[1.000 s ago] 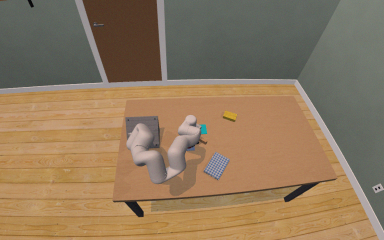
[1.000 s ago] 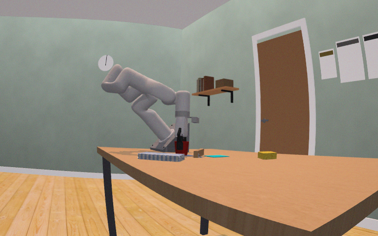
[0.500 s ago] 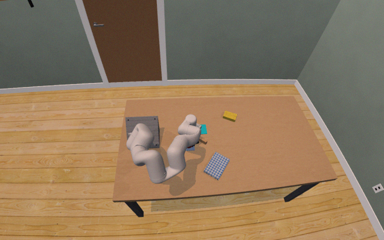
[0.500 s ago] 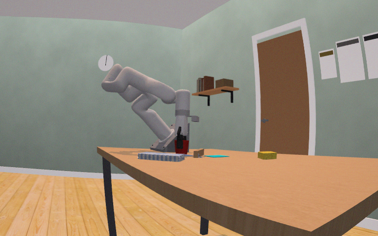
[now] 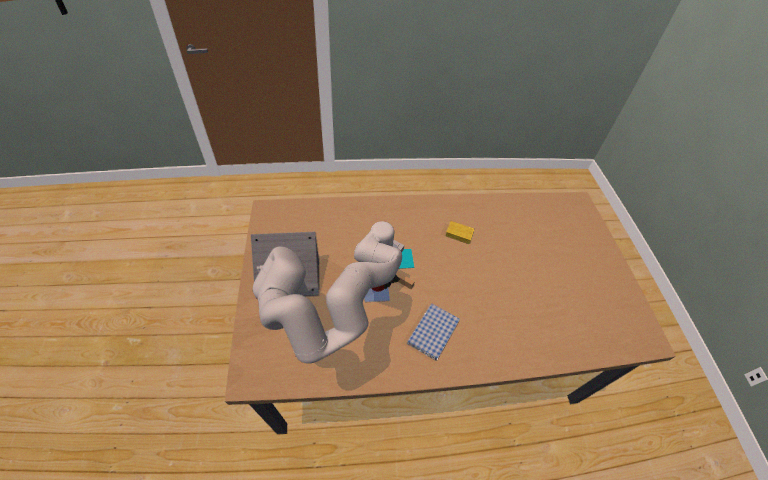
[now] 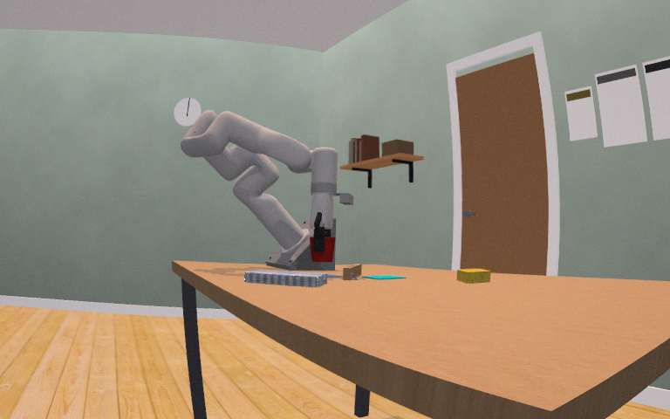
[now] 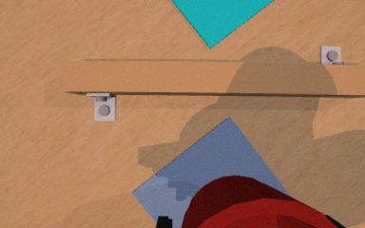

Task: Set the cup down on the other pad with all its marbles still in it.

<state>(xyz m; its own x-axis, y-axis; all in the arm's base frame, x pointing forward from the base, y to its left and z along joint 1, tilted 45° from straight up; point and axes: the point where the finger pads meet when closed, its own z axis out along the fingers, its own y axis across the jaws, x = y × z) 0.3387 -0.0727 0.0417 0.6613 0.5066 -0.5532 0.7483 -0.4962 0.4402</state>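
My gripper is now 8 cm above the wooden rail, 7 cm to the right of it and 6 cm short of it. From my hand the other things lie so: yellow marble 3 cm below, 2 cm to the left; green marble 3 cm below, 1 cm to the right; red cup 2 cm below.
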